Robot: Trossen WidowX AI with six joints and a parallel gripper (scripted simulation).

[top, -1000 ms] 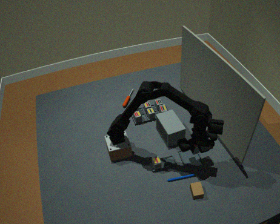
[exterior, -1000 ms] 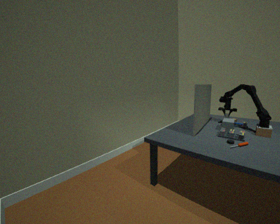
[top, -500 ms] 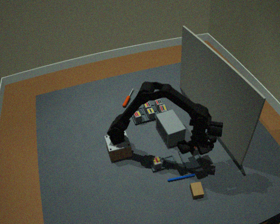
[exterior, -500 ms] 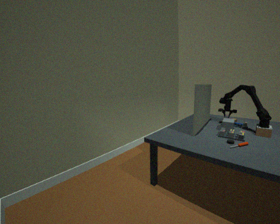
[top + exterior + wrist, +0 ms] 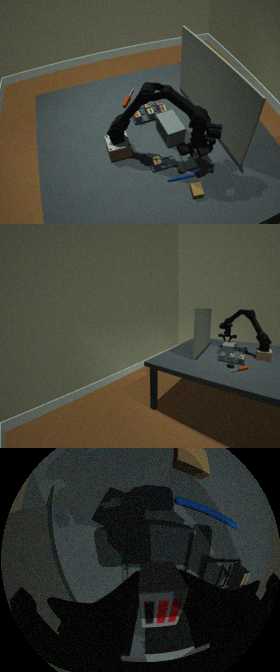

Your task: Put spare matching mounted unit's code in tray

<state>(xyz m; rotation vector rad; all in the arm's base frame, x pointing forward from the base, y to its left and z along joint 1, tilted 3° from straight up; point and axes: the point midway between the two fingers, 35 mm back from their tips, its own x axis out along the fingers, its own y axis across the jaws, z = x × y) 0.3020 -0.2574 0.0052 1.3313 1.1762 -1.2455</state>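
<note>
The blue marker pen is 110 mm behind my gripper tip, 60 mm to the right of it and 50 mm below it. From my gripper tip the other things lie so: white wall panel 230 mm ahead, 200 mm to the left, 170 mm above; then tan cardboard box 90 mm behind, 160 mm to the right, 40 mm below.
</note>
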